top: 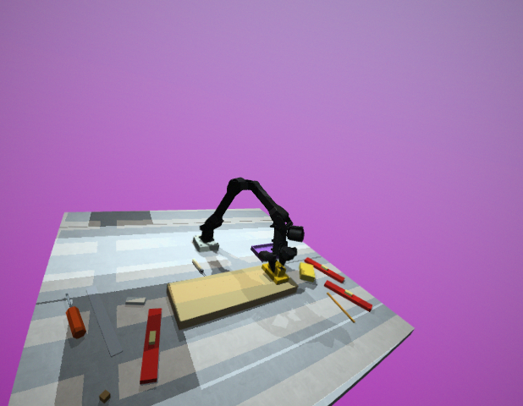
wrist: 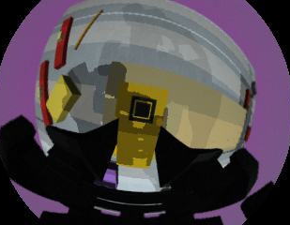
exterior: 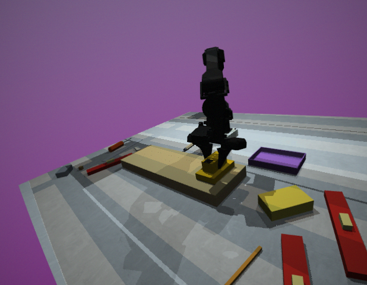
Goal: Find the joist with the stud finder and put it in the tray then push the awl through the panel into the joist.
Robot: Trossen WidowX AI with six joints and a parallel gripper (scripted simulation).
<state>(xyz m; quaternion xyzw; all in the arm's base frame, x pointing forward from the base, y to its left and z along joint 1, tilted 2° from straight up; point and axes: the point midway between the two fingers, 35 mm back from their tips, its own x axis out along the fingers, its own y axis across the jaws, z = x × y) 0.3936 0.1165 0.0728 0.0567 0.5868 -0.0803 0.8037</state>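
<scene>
Now: gripper tip 190 mm past the purple tray, 160 mm to the right of it and 50 mm above it. Round my gripper tip: pencil 270 mm ahead, 150 mm to the left, 60 mm below; then yellow stud finder 20 mm above, 10 mm ahead; then yellow block 210 mm to the left, 50 mm below, 40 mm ahead.
</scene>
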